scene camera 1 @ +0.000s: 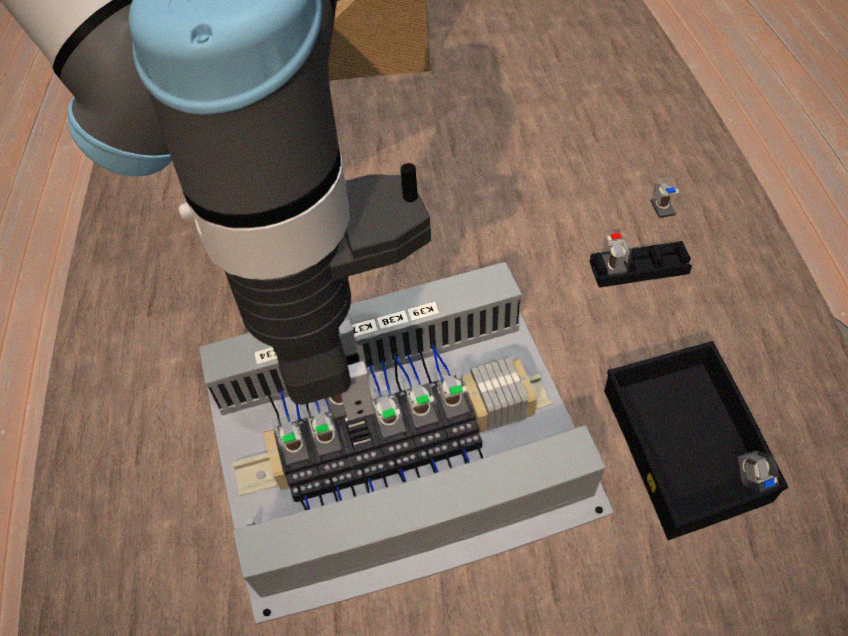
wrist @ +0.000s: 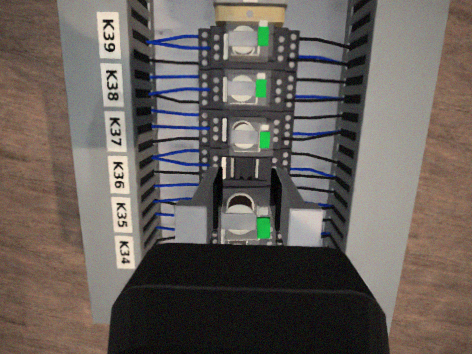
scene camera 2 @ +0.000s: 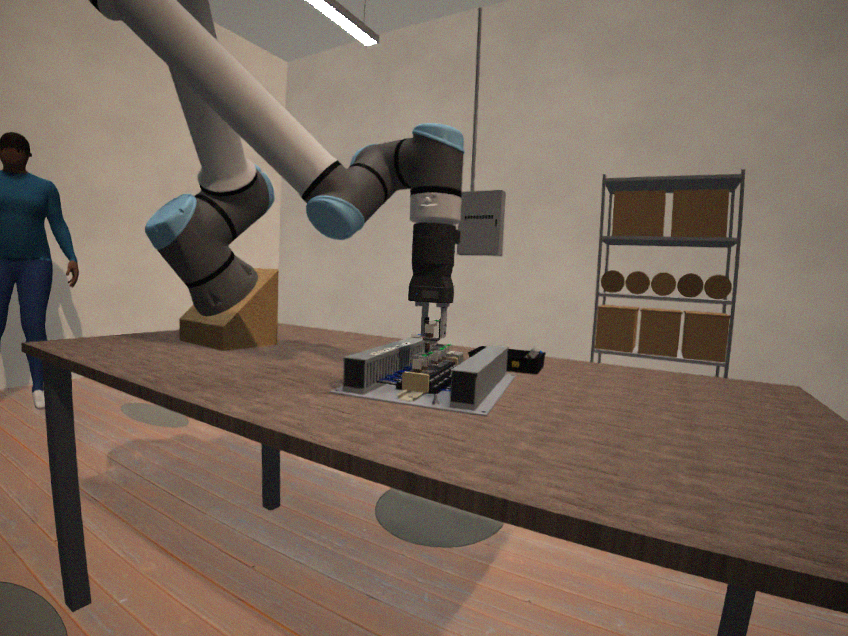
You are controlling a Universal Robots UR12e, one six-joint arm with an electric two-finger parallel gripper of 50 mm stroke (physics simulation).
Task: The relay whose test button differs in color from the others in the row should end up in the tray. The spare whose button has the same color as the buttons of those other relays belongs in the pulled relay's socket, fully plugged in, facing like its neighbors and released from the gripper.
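Where they show: gripper, between the fingertips: (scene camera 1: 354, 395) (wrist: 246, 186) (scene camera 2: 433, 336); arm's base, origin of its link: (scene camera 2: 228, 292).
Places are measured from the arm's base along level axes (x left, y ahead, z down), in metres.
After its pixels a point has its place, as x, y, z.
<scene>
My gripper (scene camera 1: 347, 403) {0.053, 0.686, 0.046} (scene camera 2: 432, 336) {0.053, 0.686, 0.046} (wrist: 246, 186) {0.053, 0.686, 0.046} is shut on a relay with a green button (scene camera 2: 430, 328) {0.033, 0.694, 0.028} (wrist: 239, 223) {0.043, 0.686, 0.015}, held upright above the row. Its button is on the same side as its neighbors' in the wrist view. The empty socket (scene camera 1: 358, 431) {0.048, 0.683, 0.112} (wrist: 240, 168) {0.046, 0.684, 0.115} shows just beyond the held relay in the wrist view, between green-button relays. Seated green-button relays include those at K37 (scene camera 1: 389, 414) {0.079, 0.689, 0.070} (wrist: 244, 136) {0.076, 0.676, 0.070}, K38 (scene camera 1: 421, 401) {0.105, 0.677, 0.070} (wrist: 242, 88) {0.102, 0.664, 0.072} and K39 (scene camera 1: 453, 392) {0.132, 0.668, 0.070} (wrist: 243, 41) {0.127, 0.655, 0.072}. A blue-button relay (scene camera 1: 756, 468) {0.393, 0.734, 0.093} lies in the black tray (scene camera 1: 633, 438) {0.291, 0.688, 0.118}. The held relay's pins are hidden.
Grey wire ducts (scene camera 1: 424, 513) {0.111, 0.775, 0.077} (wrist: 400, 150) {0.103, 0.773, 0.077} flank the row, with terminal blocks (scene camera 1: 503, 390) {0.174, 0.652, 0.093} at its end. A red-button spare (scene camera 1: 617, 254) {0.294, 0.492, 0.095} stands in the black holder (scene camera 1: 643, 276) {0.328, 0.490, 0.132}. A blue-button relay (scene camera 1: 663, 199) {0.360, 0.402, 0.104} stands on the table behind it. Wires run beside the sockets.
</scene>
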